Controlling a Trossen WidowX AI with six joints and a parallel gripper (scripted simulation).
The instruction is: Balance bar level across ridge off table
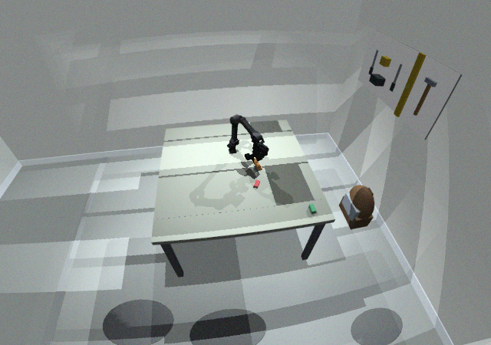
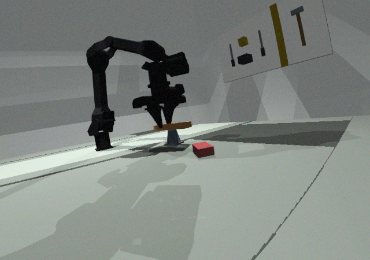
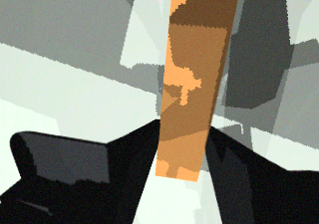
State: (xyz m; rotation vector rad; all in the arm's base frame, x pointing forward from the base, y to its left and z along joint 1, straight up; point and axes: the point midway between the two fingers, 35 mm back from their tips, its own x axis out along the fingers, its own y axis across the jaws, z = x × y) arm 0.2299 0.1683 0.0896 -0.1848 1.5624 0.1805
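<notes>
Right now my gripper tip is 3 cm short of the orange bar and 1 cm to the right of it. The rest, counted from my gripper tip: green block: 51 cm ahead, 33 cm to the left, 4 cm below; then red block: 20 cm ahead, 2 cm to the right, 5 cm below.
</notes>
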